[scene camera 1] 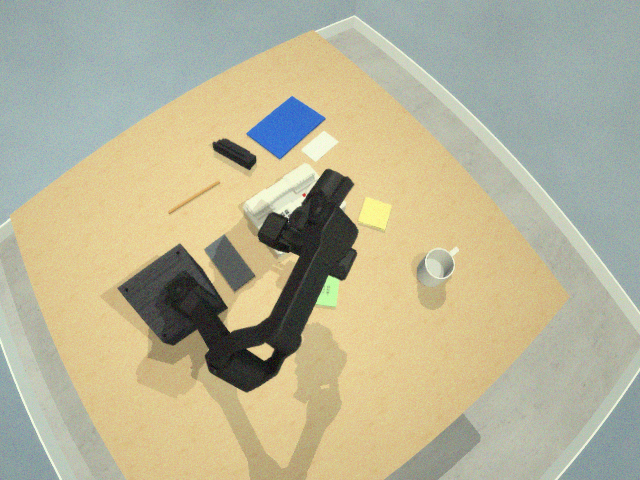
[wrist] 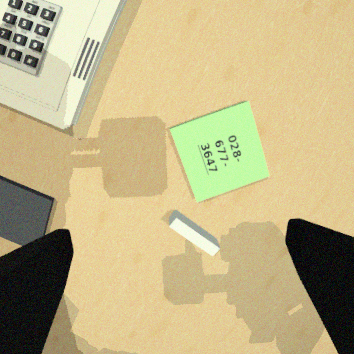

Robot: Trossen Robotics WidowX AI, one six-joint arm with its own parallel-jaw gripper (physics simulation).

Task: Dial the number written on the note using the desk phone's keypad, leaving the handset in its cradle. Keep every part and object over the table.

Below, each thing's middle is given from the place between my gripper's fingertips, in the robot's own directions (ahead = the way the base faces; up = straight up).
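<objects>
As for the desk phone [scene camera 1: 294,199], my gripper is now 90 mm short of it, 170 mm to the right of it and 150 mm above it. The handset [scene camera 1: 299,177] is 80 mm ahead of my hand, 230 mm to the left of it and 130 mm below it. Then there is the white stick [wrist: 179,222], which I find 160 mm below my hand, 60 mm to the right of it and 70 mm behind it, whereas the dark grey slab [scene camera 1: 234,269] is 130 mm behind my hand, 160 mm to the left of it and 170 mm below it.
</objects>
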